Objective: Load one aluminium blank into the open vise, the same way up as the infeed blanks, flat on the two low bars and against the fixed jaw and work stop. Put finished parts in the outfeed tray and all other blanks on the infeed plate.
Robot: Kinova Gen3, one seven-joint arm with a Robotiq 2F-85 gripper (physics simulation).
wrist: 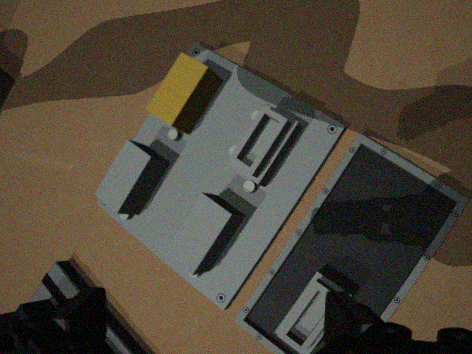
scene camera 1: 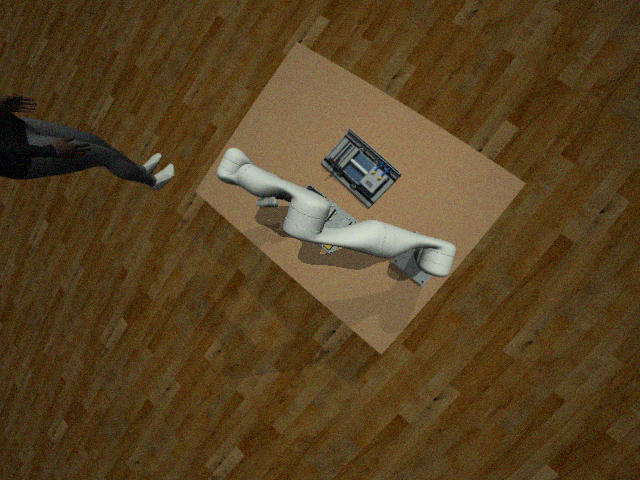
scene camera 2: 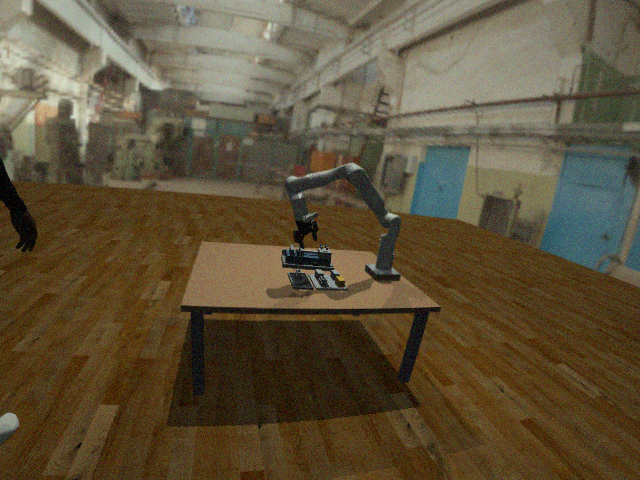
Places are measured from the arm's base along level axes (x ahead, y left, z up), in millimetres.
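Pixels of known places: gripper, fingertip midpoint: (wrist: 215,315) (scene camera 2: 309,244); arm's base at its link origin: (scene camera 2: 382,267).
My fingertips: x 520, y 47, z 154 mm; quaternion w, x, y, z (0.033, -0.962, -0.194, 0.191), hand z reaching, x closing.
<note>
Ahead of a thing's pixels: the offset from my fingertips to its top centre. Level surfaces: height alone.
My gripper (scene camera 2: 307,241) (wrist: 215,315) is open and empty, high above the table. In the wrist view, the infeed plate @[dx -113, dy +44, dz -187 mm] (wrist: 195,167) bears two plain grey blanks, one @[dx -171, dy +7, dz -151 mm] (wrist: 124,175) at left and one @[dx -83, dy -7, dz -151 mm] (wrist: 202,230) lower right, and a yellow block @[dx -156, dy +97, dz -151 mm] (wrist: 177,90) (scene camera 2: 339,280) at its upper corner. A grey part with a pocket @[dx -68, dy +82, dz -152 mm] (wrist: 278,114) is on the plate's right side. The outfeed tray (wrist: 285,252) holds another pocketed part @[dx +26, dy -25, dz -154 mm] (wrist: 300,302), partly hidden by my right finger. The vise @[dx -106, dy -240, dz -96 mm] (scene camera 1: 361,167) (scene camera 2: 307,257) is behind both; its jaw contents are too small to tell.
The arm (scene camera 1: 382,237) (scene camera 2: 361,188) hides much of the plate and tray in the overhead view. Part of a dark metal edge shows beside my left finger in the wrist view. A person (scene camera 1: 77,149) is off the table's left side. Arm shadows cross the table @[dz -195 mm] (scene camera 2: 232,289).
</note>
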